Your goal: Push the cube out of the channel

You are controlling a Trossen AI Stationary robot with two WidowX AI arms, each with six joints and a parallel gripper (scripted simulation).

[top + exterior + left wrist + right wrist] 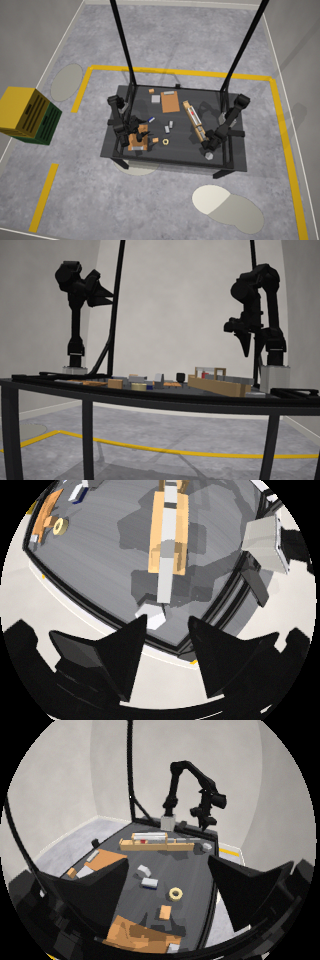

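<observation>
Right now the wooden bridge is 250 mm behind my left hand, 150 mm to the right of it and 110 mm below it.
</observation>
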